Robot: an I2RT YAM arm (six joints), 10 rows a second.
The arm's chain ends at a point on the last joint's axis. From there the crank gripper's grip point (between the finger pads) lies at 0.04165 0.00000 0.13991 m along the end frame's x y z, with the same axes.
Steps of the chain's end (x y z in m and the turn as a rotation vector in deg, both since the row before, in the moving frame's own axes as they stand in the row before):
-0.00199 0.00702 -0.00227 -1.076 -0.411 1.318
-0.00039 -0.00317 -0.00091 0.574 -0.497 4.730
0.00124 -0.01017 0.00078 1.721 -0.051 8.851
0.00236 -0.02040 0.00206 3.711 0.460 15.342
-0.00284 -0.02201 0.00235 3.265 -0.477 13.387
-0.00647 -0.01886 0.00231 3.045 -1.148 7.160
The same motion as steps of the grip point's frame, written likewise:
-0.00304 0.01060 -0.00201 -1.076 -0.411 1.318
-0.00169 -0.00119 -0.00054 0.574 -0.497 4.730
0.00094 -0.00796 0.00085 1.721 -0.051 8.851
0.00319 -0.01818 0.00179 3.711 0.460 15.342
-0.00420 -0.02041 0.00274 3.265 -0.477 13.387
-0.00913 -0.02128 0.00305 3.045 -1.148 7.160

